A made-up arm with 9 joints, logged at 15 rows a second.
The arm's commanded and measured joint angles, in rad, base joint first. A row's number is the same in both.
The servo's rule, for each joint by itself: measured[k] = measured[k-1] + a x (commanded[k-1-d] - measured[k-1]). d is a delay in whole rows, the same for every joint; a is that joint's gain. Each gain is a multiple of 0.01, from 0.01 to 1. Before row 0 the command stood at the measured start. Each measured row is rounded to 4 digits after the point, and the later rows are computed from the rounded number. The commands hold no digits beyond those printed.
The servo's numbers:
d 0
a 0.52 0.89 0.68 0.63 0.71 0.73 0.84 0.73 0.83
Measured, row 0: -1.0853, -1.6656, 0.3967, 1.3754, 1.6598, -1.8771, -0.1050, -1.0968, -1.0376
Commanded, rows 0 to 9: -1.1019, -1.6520, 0.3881, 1.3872, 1.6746, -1.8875, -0.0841, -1.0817, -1.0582; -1.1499, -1.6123, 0.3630, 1.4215, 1.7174, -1.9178, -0.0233, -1.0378, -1.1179; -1.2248, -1.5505, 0.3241, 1.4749, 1.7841, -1.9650, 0.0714, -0.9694, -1.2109; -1.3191, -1.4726, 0.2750, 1.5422, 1.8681, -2.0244, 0.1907, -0.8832, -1.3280; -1.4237, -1.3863, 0.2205, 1.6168, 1.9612, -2.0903, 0.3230, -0.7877, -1.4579; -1.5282, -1.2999, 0.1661, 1.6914, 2.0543, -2.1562, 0.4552, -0.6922, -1.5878; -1.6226, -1.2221, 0.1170, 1.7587, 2.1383, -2.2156, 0.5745, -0.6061, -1.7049; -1.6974, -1.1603, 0.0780, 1.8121, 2.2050, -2.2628, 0.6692, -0.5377, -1.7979; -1.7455, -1.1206, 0.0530, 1.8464, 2.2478, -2.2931, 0.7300, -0.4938, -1.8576; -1.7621, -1.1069, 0.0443, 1.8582, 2.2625, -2.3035, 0.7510, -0.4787, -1.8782
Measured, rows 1 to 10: -1.0939, -1.6535, 0.3909, 1.3828, 1.6703, -1.8847, -0.0874, -1.0858, -1.0547; -1.1230, -1.6168, 0.3719, 1.4072, 1.7037, -1.9089, -0.0336, -1.0508, -1.1072; -1.1759, -1.5578, 0.3394, 1.4499, 1.7608, -1.9499, 0.0546, -0.9914, -1.1933; -1.2504, -1.4820, 0.2956, 1.5080, 1.8370, -2.0043, 0.1689, -0.9124, -1.3051; -1.3405, -1.3968, 0.2445, 1.5765, 1.9252, -2.0671, 0.2983, -0.8214, -1.4319; -1.4381, -1.3106, 0.1912, 1.6489, 2.0169, -2.1321, 0.4301, -0.7271, -1.5613; -1.5340, -1.2318, 0.1407, 1.7181, 2.1031, -2.1931, 0.5514, -0.6388, -1.6805; -1.6190, -1.1682, 0.0981, 1.7773, 2.1754, -2.2440, 0.6504, -0.5650, -1.7779; -1.6848, -1.1258, 0.0674, 1.8208, 2.2268, -2.2798, 0.7173, -0.5130, -1.8441; -1.7250, -1.1090, 0.0517, 1.8444, 2.2521, -2.2971, 0.7456, -0.4880, -1.8724
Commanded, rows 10 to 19: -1.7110, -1.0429, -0.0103, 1.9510, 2.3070, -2.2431, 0.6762, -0.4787, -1.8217; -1.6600, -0.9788, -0.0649, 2.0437, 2.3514, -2.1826, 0.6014, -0.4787, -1.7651; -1.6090, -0.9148, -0.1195, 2.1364, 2.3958, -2.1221, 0.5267, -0.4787, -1.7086; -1.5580, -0.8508, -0.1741, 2.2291, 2.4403, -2.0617, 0.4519, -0.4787, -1.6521; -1.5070, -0.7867, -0.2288, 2.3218, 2.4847, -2.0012, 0.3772, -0.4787, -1.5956; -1.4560, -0.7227, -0.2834, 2.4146, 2.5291, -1.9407, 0.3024, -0.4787, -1.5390; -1.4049, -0.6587, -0.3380, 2.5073, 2.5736, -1.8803, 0.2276, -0.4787, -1.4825; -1.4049, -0.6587, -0.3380, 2.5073, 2.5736, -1.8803, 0.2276, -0.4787, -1.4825; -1.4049, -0.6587, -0.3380, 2.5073, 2.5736, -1.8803, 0.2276, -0.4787, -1.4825; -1.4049, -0.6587, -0.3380, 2.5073, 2.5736, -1.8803, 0.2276, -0.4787, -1.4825
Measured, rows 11 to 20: -1.7177, -1.0502, 0.0095, 1.9116, 2.2911, -2.2577, 0.6873, -0.4812, -1.8303; -1.6877, -0.9867, -0.0411, 1.9948, 2.3339, -2.2029, 0.6151, -0.4794, -1.7762; -1.6468, -0.9227, -0.0944, 2.0840, 2.3778, -2.1439, 0.5408, -0.4789, -1.7201; -1.6006, -0.8587, -0.1486, 2.1754, 2.4222, -2.0839, 0.4661, -0.4788, -1.6637; -1.5519, -0.7946, -0.2031, 2.2676, 2.4666, -2.0235, 0.3914, -0.4787, -1.6072; -1.5020, -0.7306, -0.2577, 2.3602, 2.5110, -1.9631, 0.3166, -0.4787, -1.5506; -1.4515, -0.6666, -0.3123, 2.4529, 2.5554, -1.9027, 0.2418, -0.4787, -1.4941; -1.4273, -0.6596, -0.3298, 2.4872, 2.5683, -1.8863, 0.2299, -0.4787, -1.4845; -1.4157, -0.6588, -0.3354, 2.4999, 2.5721, -1.8819, 0.2280, -0.4787, -1.4828; -1.4101, -0.6587, -0.3372, 2.5046, 2.5732, -1.8807, 0.2277, -0.4787, -1.4826
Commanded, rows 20 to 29: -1.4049, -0.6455, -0.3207, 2.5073, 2.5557, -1.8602, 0.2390, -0.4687, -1.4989; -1.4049, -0.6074, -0.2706, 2.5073, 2.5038, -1.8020, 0.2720, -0.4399, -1.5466; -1.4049, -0.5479, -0.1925, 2.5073, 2.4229, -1.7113, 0.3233, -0.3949, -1.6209; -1.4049, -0.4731, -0.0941, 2.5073, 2.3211, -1.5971, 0.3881, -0.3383, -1.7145; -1.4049, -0.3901, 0.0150, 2.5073, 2.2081, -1.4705, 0.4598, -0.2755, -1.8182; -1.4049, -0.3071, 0.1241, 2.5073, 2.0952, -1.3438, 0.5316, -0.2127, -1.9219; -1.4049, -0.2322, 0.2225, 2.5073, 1.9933, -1.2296, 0.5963, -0.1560, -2.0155; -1.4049, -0.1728, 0.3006, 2.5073, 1.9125, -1.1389, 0.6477, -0.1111, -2.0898; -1.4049, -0.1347, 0.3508, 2.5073, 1.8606, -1.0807, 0.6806, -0.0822, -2.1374; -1.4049, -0.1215, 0.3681, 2.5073, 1.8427, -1.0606, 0.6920, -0.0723, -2.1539
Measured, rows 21 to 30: -1.4074, -0.6470, -0.3260, 2.5063, 2.5608, -1.8657, 0.2372, -0.4714, -1.4961; -1.4061, -0.6118, -0.2883, 2.5069, 2.5203, -1.8192, 0.2664, -0.4484, -1.5380; -1.4055, -0.5549, -0.2232, 2.5072, 2.4511, -1.7404, 0.3142, -0.4093, -1.6068; -1.4052, -0.4821, -0.1354, 2.5073, 2.3588, -1.6358, 0.3763, -0.3575, -1.6962; -1.4050, -0.4002, -0.0331, 2.5073, 2.2518, -1.5151, 0.4464, -0.2976, -1.7975; -1.4049, -0.3173, 0.0738, 2.5073, 2.1406, -1.3901, 0.5180, -0.2356, -1.9008; -1.4049, -0.2416, 0.1749, 2.5073, 2.0360, -1.2729, 0.5838, -0.1775, -1.9960; -1.4049, -0.1804, 0.2604, 2.5073, 1.9483, -1.1751, 0.6375, -0.1290, -2.0739; -1.4049, -0.1397, 0.3219, 2.5073, 1.8860, -1.1062, 0.6737, -0.0948, -2.1266; -1.4049, -0.1235, 0.3533, 2.5073, 1.8553, -1.0729, 0.6891, -0.0784, -2.1493
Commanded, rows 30 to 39: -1.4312, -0.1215, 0.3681, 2.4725, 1.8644, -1.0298, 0.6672, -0.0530, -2.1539; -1.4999, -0.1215, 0.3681, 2.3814, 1.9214, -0.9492, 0.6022, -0.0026, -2.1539; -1.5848, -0.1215, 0.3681, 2.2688, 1.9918, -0.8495, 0.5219, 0.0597, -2.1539; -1.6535, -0.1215, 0.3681, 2.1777, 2.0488, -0.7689, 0.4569, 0.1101, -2.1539; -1.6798, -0.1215, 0.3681, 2.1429, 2.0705, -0.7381, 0.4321, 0.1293, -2.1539; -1.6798, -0.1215, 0.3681, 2.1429, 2.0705, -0.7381, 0.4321, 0.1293, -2.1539; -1.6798, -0.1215, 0.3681, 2.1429, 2.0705, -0.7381, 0.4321, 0.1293, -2.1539; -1.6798, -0.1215, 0.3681, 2.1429, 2.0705, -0.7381, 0.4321, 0.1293, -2.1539; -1.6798, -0.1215, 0.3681, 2.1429, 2.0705, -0.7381, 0.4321, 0.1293, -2.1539; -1.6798, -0.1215, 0.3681, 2.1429, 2.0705, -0.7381, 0.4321, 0.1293, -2.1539
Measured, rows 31 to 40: -1.4186, -0.1217, 0.3634, 2.4854, 1.8618, -1.0414, 0.6707, -0.0599, -2.1531; -1.4609, -0.1215, 0.3666, 2.4199, 1.9041, -0.9741, 0.6132, -0.0181, -2.1538; -1.5253, -0.1215, 0.3676, 2.3247, 1.9664, -0.8831, 0.5365, 0.0387, -2.1539; -1.5920, -0.1215, 0.3679, 2.2321, 2.0249, -0.7997, 0.4696, 0.0908, -2.1539; -1.6377, -0.1215, 0.3680, 2.1759, 2.0573, -0.7547, 0.4381, 0.1189, -2.1539; -1.6596, -0.1215, 0.3681, 2.1551, 2.0667, -0.7426, 0.4331, 0.1265, -2.1539; -1.6701, -0.1215, 0.3681, 2.1474, 2.0694, -0.7393, 0.4323, 0.1285, -2.1539; -1.6751, -0.1215, 0.3681, 2.1446, 2.0702, -0.7384, 0.4321, 0.1291, -2.1539; -1.6775, -0.1215, 0.3681, 2.1435, 2.0704, -0.7382, 0.4321, 0.1292, -2.1539; -1.6787, -0.1215, 0.3681, 2.1431, 2.0705, -0.7381, 0.4321, 0.1293, -2.1539
